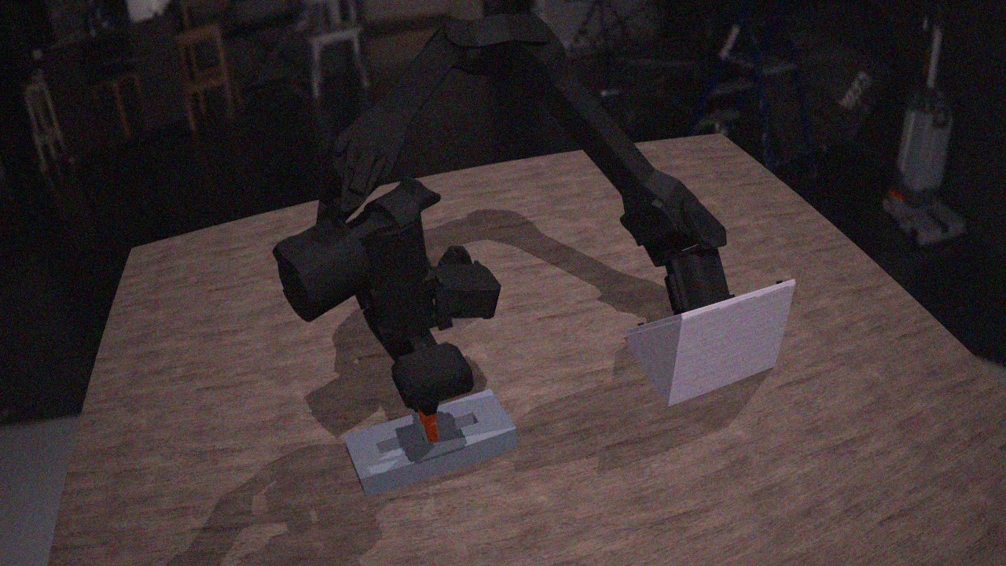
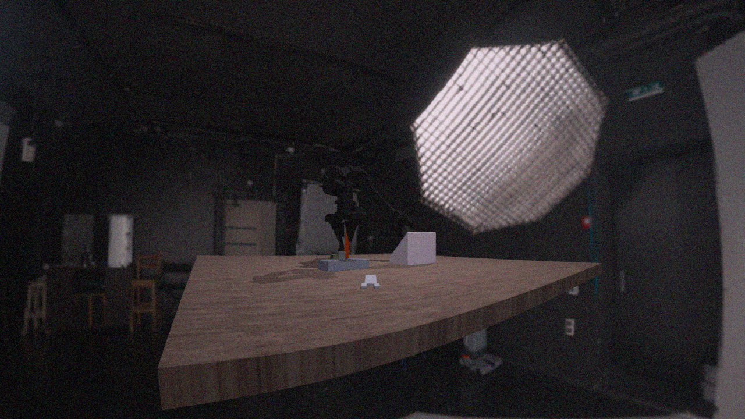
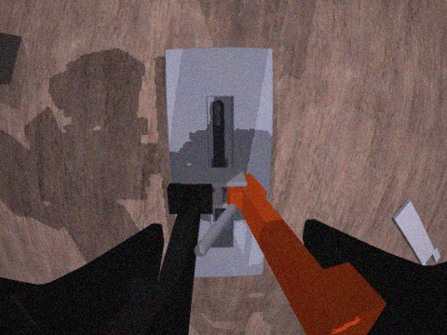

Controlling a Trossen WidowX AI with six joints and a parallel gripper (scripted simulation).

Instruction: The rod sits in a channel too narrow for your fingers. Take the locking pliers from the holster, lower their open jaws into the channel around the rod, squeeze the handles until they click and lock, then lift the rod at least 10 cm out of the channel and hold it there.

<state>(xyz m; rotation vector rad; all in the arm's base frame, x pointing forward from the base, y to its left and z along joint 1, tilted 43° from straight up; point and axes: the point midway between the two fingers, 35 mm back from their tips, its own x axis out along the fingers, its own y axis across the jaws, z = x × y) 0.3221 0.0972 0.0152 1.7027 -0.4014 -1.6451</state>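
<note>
The orange handle is 10 mm behind my gripper tip and 20 mm to the left of it. From my gripper tip the other things lie so: dark rod 90 mm below; then small grey holster 60 mm behind, 270 mm to the right, 90 mm below; then grey block 80 mm below.
</note>
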